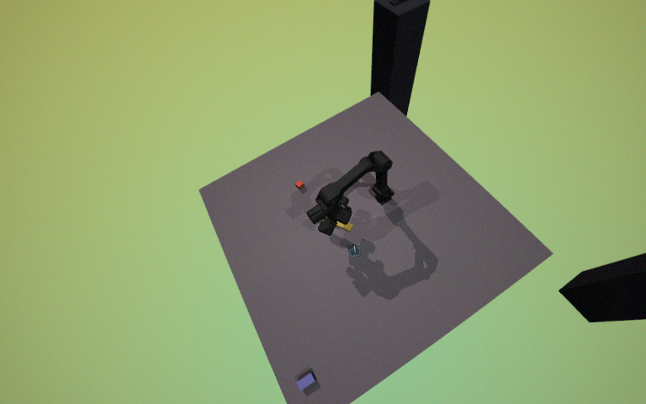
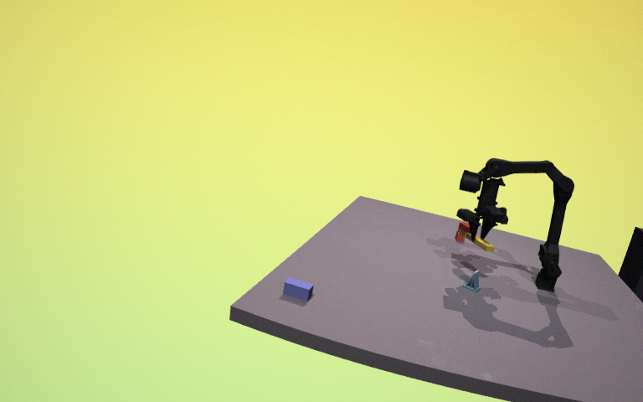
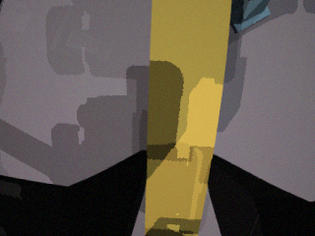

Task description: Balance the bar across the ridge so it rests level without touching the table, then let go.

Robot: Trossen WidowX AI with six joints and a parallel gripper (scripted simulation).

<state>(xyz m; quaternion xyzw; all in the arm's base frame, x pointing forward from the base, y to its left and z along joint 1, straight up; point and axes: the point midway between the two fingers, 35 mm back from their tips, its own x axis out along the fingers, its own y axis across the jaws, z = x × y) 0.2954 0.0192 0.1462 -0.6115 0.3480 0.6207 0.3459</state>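
Now: the teal ridge 14 cm to the left of my gripper tip, 8 cm below it and 1 cm behind it. Round my gripper tip: blue block (48 cm to the left, 44 cm ahead, 10 cm below); then small red cube (33 cm to the right, 10 cm below, 4 cm ahead).
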